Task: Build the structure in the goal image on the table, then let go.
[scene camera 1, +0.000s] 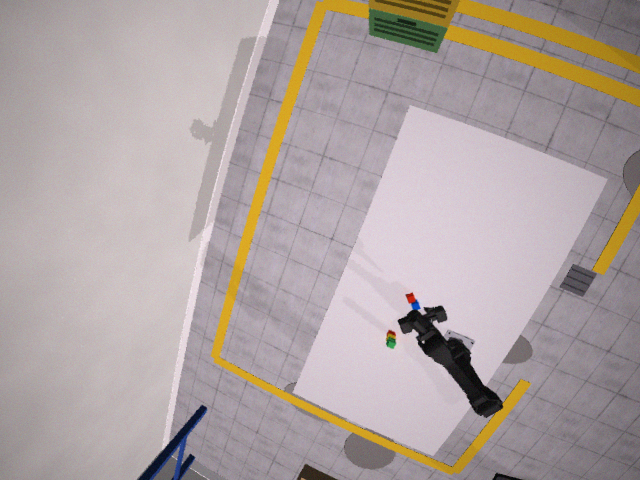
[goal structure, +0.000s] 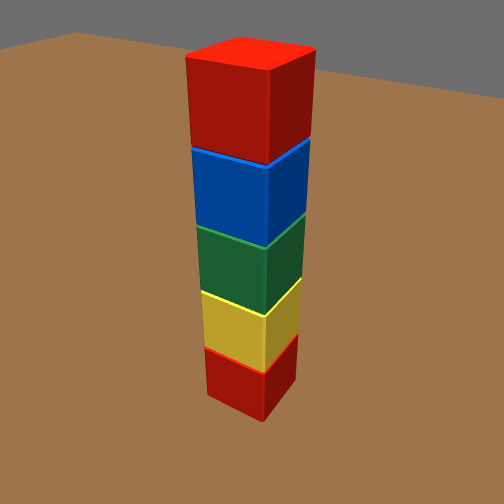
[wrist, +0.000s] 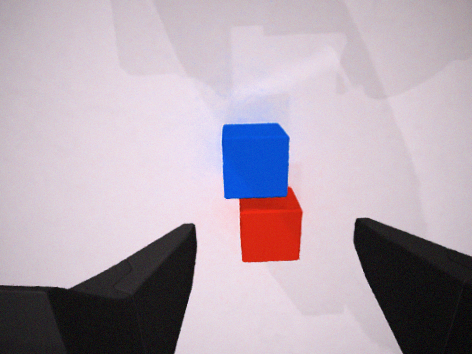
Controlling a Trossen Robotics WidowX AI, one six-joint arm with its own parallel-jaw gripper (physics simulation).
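Places are measured from the arm's base along level axes (x right, y down, z ahead), in millimetres.
Pixels of known places: gripper, between the fingertips: [wrist: 275, 232]; arm's base, origin of its link: [scene camera 1: 454, 344].
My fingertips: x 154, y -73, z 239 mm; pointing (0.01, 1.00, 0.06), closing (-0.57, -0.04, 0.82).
Ahead of a thing's pixels: the offset from my fingertips to its top centre. Level surfaces: height alone.
A blue cube {dx -4, dy +50, dz -6 mm} [scene camera 1: 415, 305] [wrist: 256, 162] and a red cube {dx +24, dy +50, dz +23 mm} [scene camera 1: 410, 298] [wrist: 271, 235] stand close together on the white table {dy +83 mm} [scene camera 1: 480, 206], slightly offset; whether they touch is unclear. In the scene view, a small stack stands to the left of the arm, with a green cube {dx -189, dy -16, dz +65 mm} [scene camera 1: 391, 343] on top, a yellow cube {dx -189, dy +17, dz +63 mm} [scene camera 1: 391, 336] in the middle and another red cube {dx -189, dy +50, dz +59 mm} [scene camera 1: 391, 332] at the bottom. My gripper [scene camera 1: 422, 316] [wrist: 275, 232] is open and empty above the table. In the wrist view the red cube shows between its fingertips and the blue cube lies beyond them.
The arm's base plate [scene camera 1: 466, 339] is on the table beside the arm. A green and yellow crate [scene camera 1: 407, 31] stands on the floor beyond the far edge. Yellow lines [scene camera 1: 256, 206] mark the floor around the table. Blue metal framing [scene camera 1: 175, 441] shows at lower left.
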